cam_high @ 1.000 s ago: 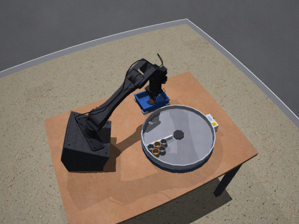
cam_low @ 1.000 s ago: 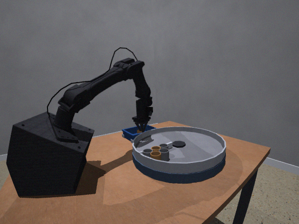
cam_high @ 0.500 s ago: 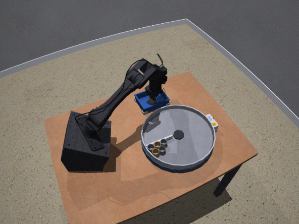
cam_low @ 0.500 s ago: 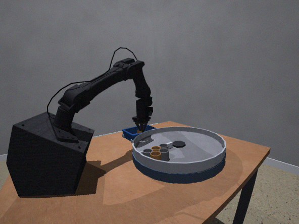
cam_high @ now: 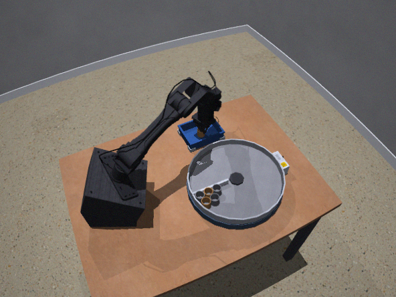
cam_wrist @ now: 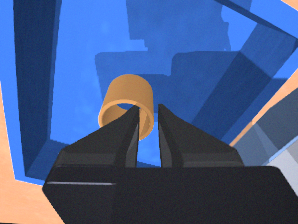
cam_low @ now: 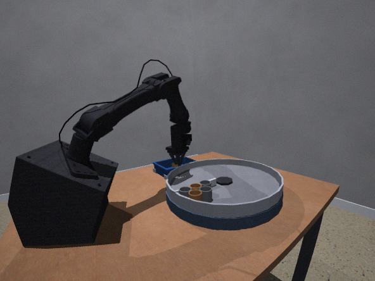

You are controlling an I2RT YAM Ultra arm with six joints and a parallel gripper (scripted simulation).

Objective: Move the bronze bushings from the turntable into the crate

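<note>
The blue crate lies 2 cm to the left of my hand and 2 cm below it. Also, from my hand: grey turntable (32 cm to the right, 8 cm behind, 1 cm above).
</note>
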